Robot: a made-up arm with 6 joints.
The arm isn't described. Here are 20 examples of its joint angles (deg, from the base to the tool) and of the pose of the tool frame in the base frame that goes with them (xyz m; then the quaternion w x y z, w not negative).
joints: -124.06 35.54 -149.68 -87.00 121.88 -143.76
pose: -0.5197 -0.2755 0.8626 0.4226 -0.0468 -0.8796 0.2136
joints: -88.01 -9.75 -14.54 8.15 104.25 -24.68
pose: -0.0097 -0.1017 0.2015 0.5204 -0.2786 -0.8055 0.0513
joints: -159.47 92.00 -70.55 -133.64 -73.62 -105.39
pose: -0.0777 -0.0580 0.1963 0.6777 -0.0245 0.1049 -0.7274
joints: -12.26 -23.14 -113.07 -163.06 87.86 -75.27
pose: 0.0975 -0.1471 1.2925 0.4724 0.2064 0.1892 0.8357
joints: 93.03 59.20 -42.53 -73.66 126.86 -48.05
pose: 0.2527 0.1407 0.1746 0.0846 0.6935 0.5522 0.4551
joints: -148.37 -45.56 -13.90 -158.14 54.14 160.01
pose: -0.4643 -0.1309 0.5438 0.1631 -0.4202 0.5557 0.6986
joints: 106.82 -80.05 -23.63 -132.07 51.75 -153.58
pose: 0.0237 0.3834 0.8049 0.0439 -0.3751 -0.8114 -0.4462
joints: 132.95 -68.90 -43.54 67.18 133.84 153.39
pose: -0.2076 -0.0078 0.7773 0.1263 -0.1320 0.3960 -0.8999
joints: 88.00 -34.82 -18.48 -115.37 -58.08 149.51
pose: -0.0931 0.2700 0.4480 0.1865 -0.4523 0.8615 -0.1356
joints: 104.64 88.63 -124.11 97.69 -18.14 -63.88
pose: 0.0365 0.6827 0.1416 0.5464 -0.1017 0.7890 -0.2619
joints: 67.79 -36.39 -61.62 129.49 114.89 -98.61
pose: 0.0091 0.3481 1.0411 0.2698 -0.1833 0.4305 0.8416
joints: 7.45 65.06 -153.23 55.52 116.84 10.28
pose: 0.6442 0.2481 0.5226 0.1466 0.0781 -0.9513 0.2597
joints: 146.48 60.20 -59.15 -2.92 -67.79 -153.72
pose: -0.4368 0.2586 0.2206 0.6014 -0.0634 -0.5635 0.5629
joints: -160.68 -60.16 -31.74 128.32 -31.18 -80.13
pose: -0.3649 0.1189 0.6602 0.2583 -0.5739 0.7364 0.2483
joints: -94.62 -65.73 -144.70 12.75 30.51 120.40
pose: 0.0071 0.5424 1.0591 0.6668 0.6466 0.1476 0.3399
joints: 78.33 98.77 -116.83 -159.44 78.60 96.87
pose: 0.2086 0.6343 0.0330 0.9859 0.0149 0.1404 -0.0903
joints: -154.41 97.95 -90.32 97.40 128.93 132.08
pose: -0.2560 -0.2779 0.0697 0.4147 0.4003 -0.2294 -0.7843
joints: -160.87 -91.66 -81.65 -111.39 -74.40 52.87
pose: 0.2412 -0.0247 0.8385 0.0788 -0.2389 0.0308 -0.9674
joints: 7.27 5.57 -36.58 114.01 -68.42 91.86
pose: 0.2926 -0.1304 0.4102 0.2054 -0.8972 0.2817 -0.2711
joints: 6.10 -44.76 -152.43 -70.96 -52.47 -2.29
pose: -0.4302 0.1133 0.9679 0.6412 0.2065 -0.7390 0.0098
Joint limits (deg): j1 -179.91..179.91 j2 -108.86..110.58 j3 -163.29..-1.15 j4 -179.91..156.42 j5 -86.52..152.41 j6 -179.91..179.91
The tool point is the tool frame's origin. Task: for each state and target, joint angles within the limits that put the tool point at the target. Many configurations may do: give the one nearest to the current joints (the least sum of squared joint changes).
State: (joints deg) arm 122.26 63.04 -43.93 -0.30 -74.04 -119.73
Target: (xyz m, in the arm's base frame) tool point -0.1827 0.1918 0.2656
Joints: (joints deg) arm 120.69 48.04 -14.02 -13.63 -86.52 -116.85
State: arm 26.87 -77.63 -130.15 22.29 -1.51 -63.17
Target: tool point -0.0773 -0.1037 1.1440
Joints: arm 27.18 -74.79 -68.75 23.40 -16.06 -63.47
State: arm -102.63 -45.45 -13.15 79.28 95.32 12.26
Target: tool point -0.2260 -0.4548 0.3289
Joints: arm -122.65 -1.28 -39.68 91.21 66.21 0.21
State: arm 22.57 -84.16 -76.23 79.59 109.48 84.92
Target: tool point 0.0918 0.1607 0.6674
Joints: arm 16.56 -79.58 -35.33 49.56 134.04 84.62
